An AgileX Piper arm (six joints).
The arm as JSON. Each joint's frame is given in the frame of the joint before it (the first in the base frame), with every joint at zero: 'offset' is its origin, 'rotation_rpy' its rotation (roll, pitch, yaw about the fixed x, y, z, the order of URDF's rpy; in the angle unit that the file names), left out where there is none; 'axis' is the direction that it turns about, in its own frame. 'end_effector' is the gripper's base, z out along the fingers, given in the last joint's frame.
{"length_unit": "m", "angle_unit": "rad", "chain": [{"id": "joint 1", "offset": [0.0, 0.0, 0.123], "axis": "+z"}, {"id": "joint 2", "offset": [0.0, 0.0, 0.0], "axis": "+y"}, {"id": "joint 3", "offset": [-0.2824, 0.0, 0.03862], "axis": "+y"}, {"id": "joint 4", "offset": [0.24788, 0.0, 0.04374], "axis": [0.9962, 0.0, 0.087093]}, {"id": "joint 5", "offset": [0.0, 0.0, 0.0], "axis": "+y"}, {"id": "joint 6", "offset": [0.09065, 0.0, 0.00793], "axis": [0.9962, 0.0, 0.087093]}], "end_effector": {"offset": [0.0, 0.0, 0.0], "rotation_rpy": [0.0, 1.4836, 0.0]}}
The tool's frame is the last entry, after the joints.
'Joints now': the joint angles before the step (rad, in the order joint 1, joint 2, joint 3, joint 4, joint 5, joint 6). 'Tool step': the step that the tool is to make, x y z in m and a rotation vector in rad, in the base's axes. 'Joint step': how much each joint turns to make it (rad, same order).
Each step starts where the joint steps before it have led.
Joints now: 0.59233, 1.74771, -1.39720, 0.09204, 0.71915, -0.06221
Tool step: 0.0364, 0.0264, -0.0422, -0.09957, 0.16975, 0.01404
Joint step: 0.00002, 0.23910, -0.21736, 0.00790, 0.17549, 0.00005
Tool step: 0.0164, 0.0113, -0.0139, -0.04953, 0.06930, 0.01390
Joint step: -0.00002, 0.11113, -0.13878, -0.00482, 0.11350, -0.00212
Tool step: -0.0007, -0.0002, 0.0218, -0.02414, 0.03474, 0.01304
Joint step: -0.00013, 0.00097, -0.09330, -0.00332, 0.13523, -0.00015
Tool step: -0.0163, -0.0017, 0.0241, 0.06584, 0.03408, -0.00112
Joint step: 0.00316, -0.06883, 0.02286, 0.07409, 0.03783, -0.00146
